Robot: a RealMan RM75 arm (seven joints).
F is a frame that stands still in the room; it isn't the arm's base.
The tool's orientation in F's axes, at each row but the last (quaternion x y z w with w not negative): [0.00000 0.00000 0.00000 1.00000]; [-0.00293 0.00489 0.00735 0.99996]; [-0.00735 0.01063 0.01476 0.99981]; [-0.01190 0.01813 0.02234 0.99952]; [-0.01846 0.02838 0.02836 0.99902]
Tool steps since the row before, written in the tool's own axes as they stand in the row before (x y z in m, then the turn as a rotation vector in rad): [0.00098 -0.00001 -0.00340 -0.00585 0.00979 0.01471]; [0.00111 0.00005 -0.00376 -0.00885 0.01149 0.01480]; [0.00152 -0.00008 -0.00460 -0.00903 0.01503 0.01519]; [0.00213 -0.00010 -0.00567 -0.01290 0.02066 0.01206]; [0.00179 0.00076 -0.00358 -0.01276 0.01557 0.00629]
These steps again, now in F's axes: [0.00098 -0.00001 -0.00340 -0.00585 0.00979 0.01471]; [0.00107 0.00004 -0.00377 -0.00887 0.01145 0.01482]; [0.00142 -0.00010 -0.00463 -0.00915 0.01498 0.01516]; [0.00193 -0.00015 -0.00574 -0.01338 0.02036 0.01205]; [0.00154 0.00072 -0.00370 -0.01327 0.01507 0.00646]
